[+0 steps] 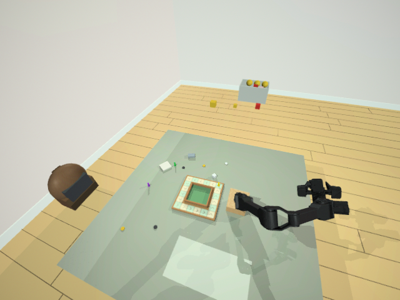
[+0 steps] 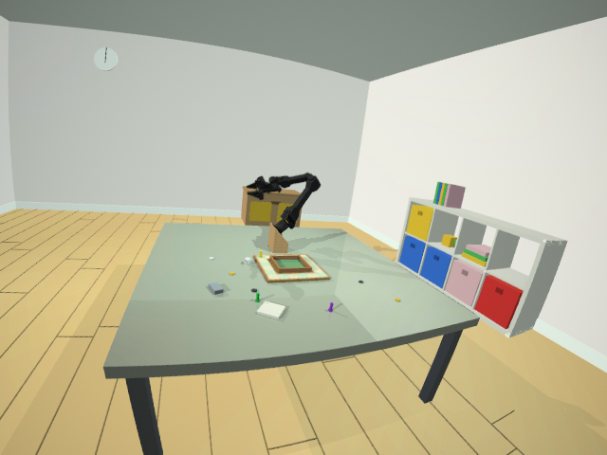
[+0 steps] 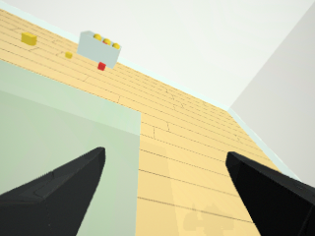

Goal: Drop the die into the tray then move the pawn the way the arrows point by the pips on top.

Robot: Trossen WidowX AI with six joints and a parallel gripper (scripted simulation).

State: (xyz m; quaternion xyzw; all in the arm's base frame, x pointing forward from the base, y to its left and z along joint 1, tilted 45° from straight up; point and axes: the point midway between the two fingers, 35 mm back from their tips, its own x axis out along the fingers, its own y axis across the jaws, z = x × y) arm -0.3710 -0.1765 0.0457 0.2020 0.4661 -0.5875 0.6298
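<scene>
My gripper tip is now 590 mm short of the white die, 70 mm to the left of it and 250 mm above it. Also, from my gripper tip: yellow pawn: 540 mm ahead, 10 mm to the left, 230 mm below; white disc: 530 mm ahead, 230 mm to the right, 260 mm below; green tray: 640 mm ahead, 120 mm to the left, 250 mm below.
</scene>
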